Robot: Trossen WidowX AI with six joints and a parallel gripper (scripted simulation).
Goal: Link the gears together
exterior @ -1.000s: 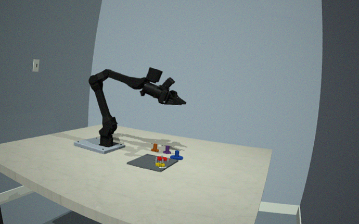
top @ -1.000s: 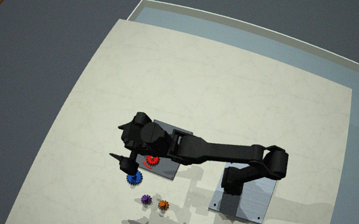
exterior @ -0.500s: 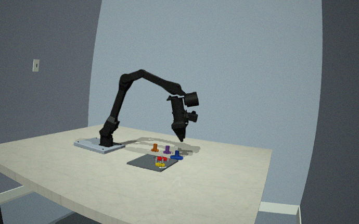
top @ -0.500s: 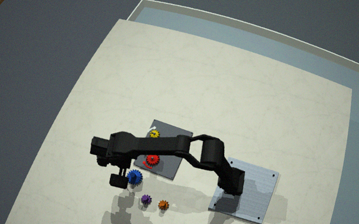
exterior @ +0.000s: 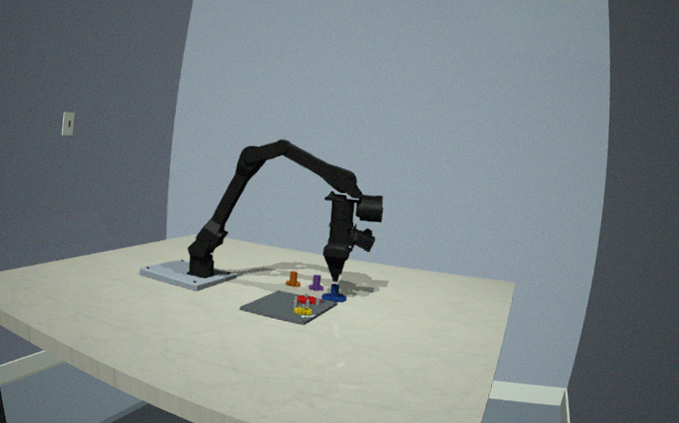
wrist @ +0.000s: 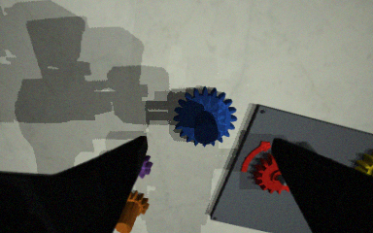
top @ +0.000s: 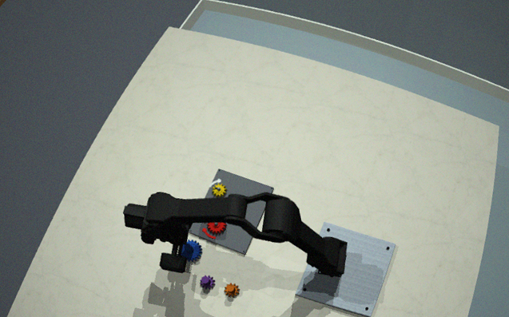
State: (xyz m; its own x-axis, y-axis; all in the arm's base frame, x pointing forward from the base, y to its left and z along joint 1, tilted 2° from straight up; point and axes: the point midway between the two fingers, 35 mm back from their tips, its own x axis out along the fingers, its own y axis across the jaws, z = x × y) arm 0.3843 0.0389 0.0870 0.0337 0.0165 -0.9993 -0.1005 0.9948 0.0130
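My gripper tip is now 40 mm above the blue gear. Also, from my gripper tip: purple gear 80 mm to the left, 70 mm behind, 40 mm below; orange gear 140 mm behind, 80 mm to the left, 40 mm below; red gear 90 mm to the right, 60 mm behind, 40 mm below.
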